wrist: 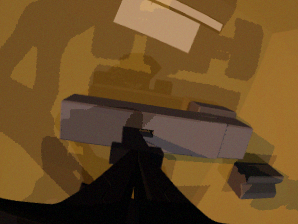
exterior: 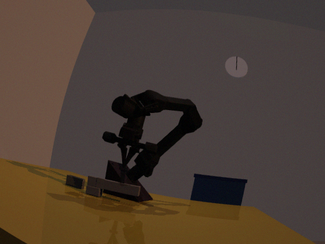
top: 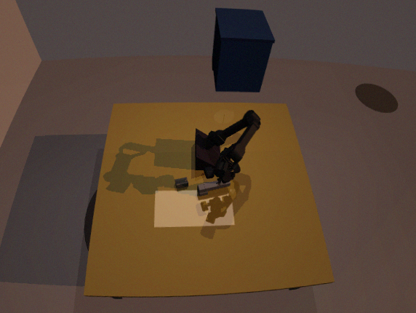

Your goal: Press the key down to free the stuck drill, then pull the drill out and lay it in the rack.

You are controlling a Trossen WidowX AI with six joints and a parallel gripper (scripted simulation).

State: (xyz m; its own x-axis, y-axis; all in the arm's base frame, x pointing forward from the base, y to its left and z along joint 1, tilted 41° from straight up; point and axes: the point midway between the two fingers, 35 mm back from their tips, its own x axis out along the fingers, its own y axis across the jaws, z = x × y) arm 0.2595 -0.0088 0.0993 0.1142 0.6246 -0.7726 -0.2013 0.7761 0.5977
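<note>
Now: the dark key 3 cm below my gripper tip. Round my gripper tip: grey housing 8 cm below, 3 cm to the right; then dark block 21 cm to the right, 11 cm below, 4 cm behind; then drill stub 8 cm below, 5 cm to the right.
</note>
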